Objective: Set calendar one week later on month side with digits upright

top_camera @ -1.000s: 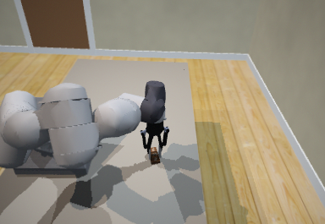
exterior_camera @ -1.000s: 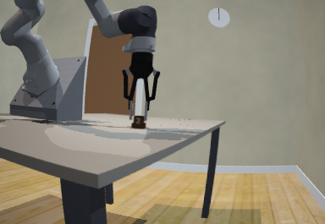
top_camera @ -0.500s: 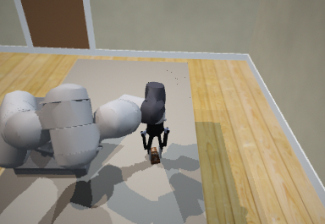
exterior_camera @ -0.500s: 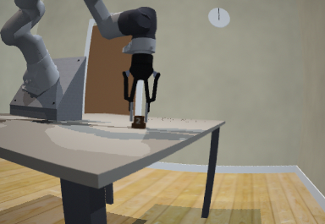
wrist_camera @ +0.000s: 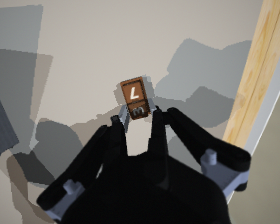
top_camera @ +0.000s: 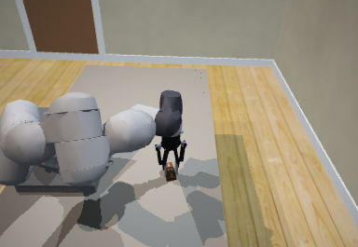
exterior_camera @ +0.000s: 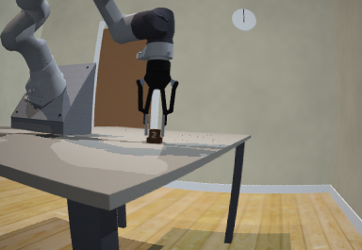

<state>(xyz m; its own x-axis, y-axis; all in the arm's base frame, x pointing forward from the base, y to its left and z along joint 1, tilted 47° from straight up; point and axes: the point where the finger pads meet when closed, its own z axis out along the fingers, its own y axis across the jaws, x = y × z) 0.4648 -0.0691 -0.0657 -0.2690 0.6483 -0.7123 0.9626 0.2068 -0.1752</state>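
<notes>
The brown tray lies 40 mm below my hand, 20 mm to the left of it and 10 mm behind it.
</notes>
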